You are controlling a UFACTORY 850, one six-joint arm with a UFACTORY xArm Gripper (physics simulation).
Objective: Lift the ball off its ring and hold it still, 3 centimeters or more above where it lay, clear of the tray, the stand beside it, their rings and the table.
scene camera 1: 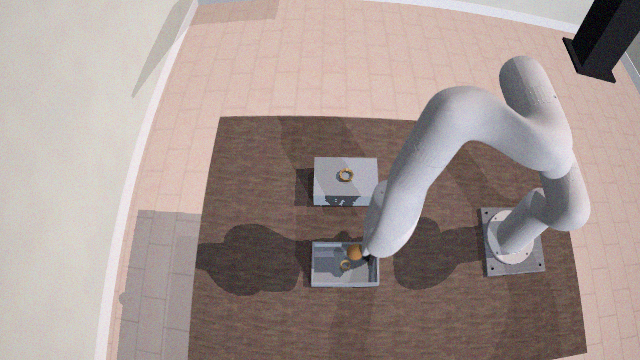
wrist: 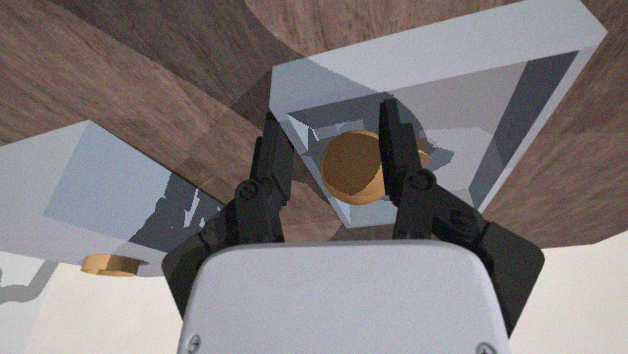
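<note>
The orange ball (scene camera 1: 354, 252) (wrist: 351, 162) is at the tray's inner corner area nearest the stand, off its ring; its height above the tray floor is unclear. The tray ring (scene camera 1: 345, 265) shows beside it, with no ball on it. The wrist view partly hides this ring (wrist: 424, 155) behind the right finger. My gripper (wrist: 332, 123) is partly closed but open. The ball shows a gap to the left finger, and its right edge is behind the right finger. The arm hides most of the gripper in the scene view.
The grey tray (scene camera 1: 320, 285) (wrist: 450, 45) surrounds the ball's area with raised walls. The grey stand (scene camera 1: 325, 167) (wrist: 50, 165) is beside it, with an orange ring (scene camera 1: 346, 175) (wrist: 110, 265) on top. Both are on the brown table (scene camera 1: 260, 325).
</note>
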